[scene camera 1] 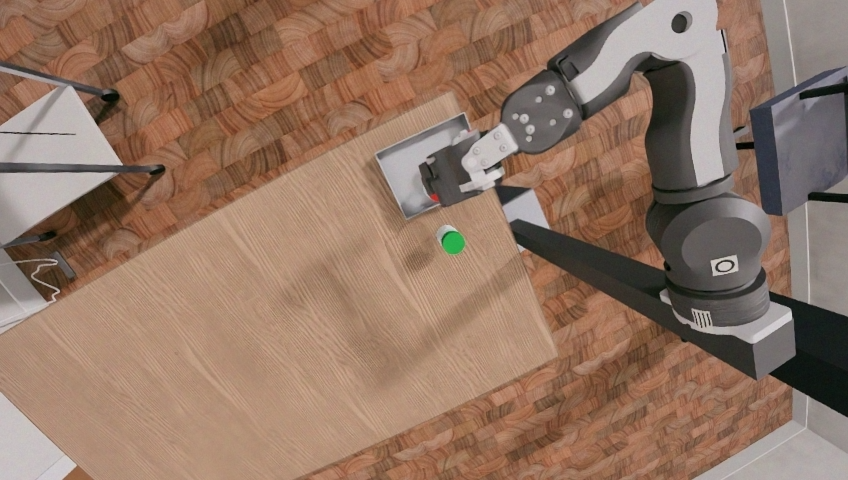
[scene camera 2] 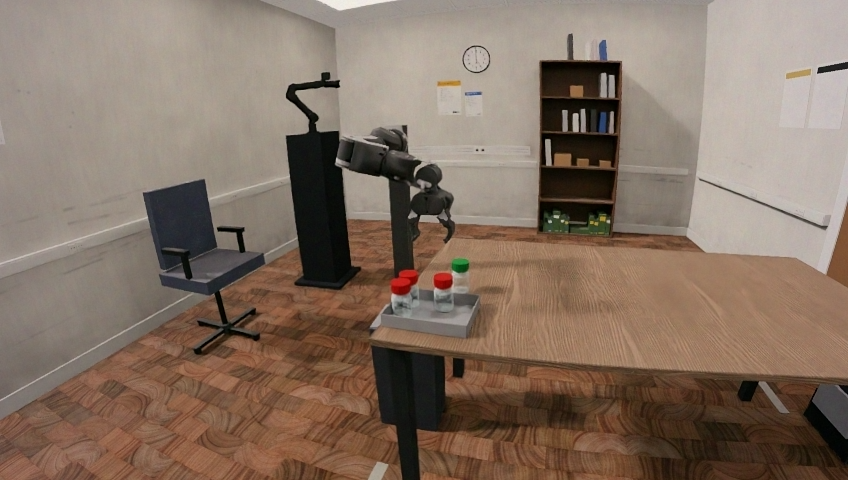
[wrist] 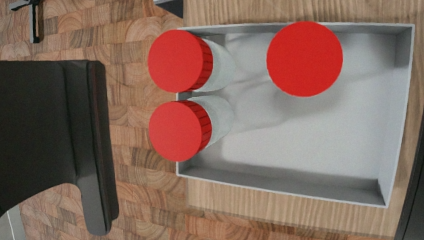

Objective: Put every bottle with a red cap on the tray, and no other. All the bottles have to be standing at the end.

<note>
I see my gripper (scene camera 1: 449, 168), a grey tray (scene camera 1: 400, 161) and a dark mounting beam (scene camera 1: 635, 284).
The grey tray also shows in scene camera 2 (scene camera 2: 464, 303) and in the wrist view (wrist: 342, 145). My gripper is seen too in scene camera 2 (scene camera 2: 431, 239) and in the wrist view (wrist: 234, 164). The dark mounting beam also shows in scene camera 2 (scene camera 2: 399, 194).
</note>
